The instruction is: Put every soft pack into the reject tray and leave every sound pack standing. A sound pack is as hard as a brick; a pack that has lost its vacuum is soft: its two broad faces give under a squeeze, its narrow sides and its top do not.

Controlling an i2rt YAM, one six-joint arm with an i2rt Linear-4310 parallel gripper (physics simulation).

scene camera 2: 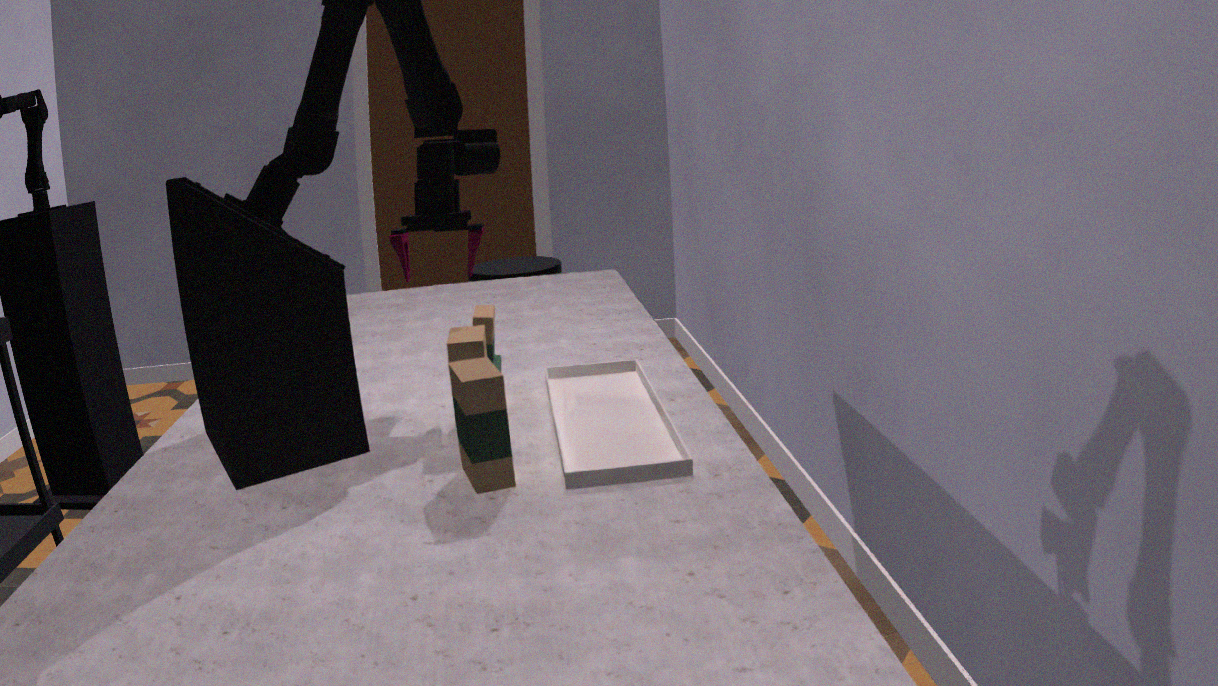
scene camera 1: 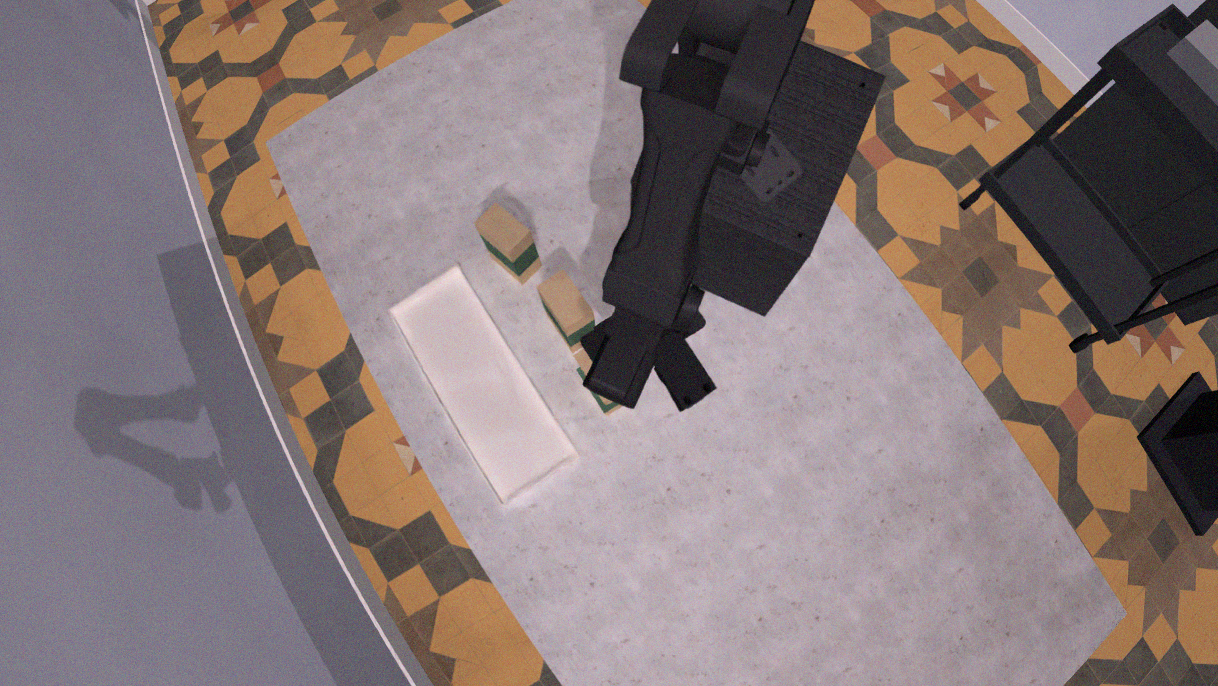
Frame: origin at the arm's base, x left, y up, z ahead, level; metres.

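Seen in the pictures: gripper, fingertip midpoint: point(scene camera 2: 438, 279); arm's base, origin of the base link: point(scene camera 2: 257, 222).
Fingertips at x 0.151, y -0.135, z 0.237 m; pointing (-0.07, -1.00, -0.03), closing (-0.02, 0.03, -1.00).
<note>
Pixels of each thing's top centre, then the offset from my fingertips to it. Level surfaces: height alone.
- white reject tray, middle of its top: point(scene camera 2: 607, 406) point(scene camera 1: 475, 379) dx -0.130, dy -0.171, dz +0.232 m
- first pack, middle of its top: point(scene camera 2: 474, 368) point(scene camera 1: 501, 226) dx -0.287, dy -0.053, dz +0.072 m
- middle pack, middle of its top: point(scene camera 2: 475, 333) point(scene camera 1: 557, 303) dx -0.129, dy -0.053, dz +0.061 m
- third pack, middle of its top: point(scene camera 2: 481, 310) dx -0.009, dy -0.051, dz +0.062 m
- grey table, its level: dy -0.193 m
Three tan packs with green bands stand in a row beside the white reject tray point(scene camera 1: 484, 387) point(scene camera 2: 617, 417), whose floor is bare. The first pack point(scene camera 1: 508, 242) point(scene camera 2: 484, 430) is nearest in the scene camera 2 view. The middle pack point(scene camera 1: 565, 305) point(scene camera 2: 466, 342) is partly hidden behind it there. The third pack point(scene camera 2: 484, 321) is farthest, its lower part mostly hidden, and the arm covers much of it in the scene camera 1 view. My gripper point(scene camera 1: 649, 398) point(scene camera 2: 438, 274) is wide open and empty, raised above the table. Softness cannot be told by sight.
My arm's black pedestal point(scene camera 1: 758, 255) point(scene camera 2: 272, 366) stands on the grey table point(scene camera 1: 809, 511) point(scene camera 2: 426, 605), across the pack row from the tray. A wall runs along the tray side. Black furniture point(scene camera 1: 1082, 238) stands off the table's other side. A dark round stool point(scene camera 2: 515, 267) shows past the far edge.
</note>
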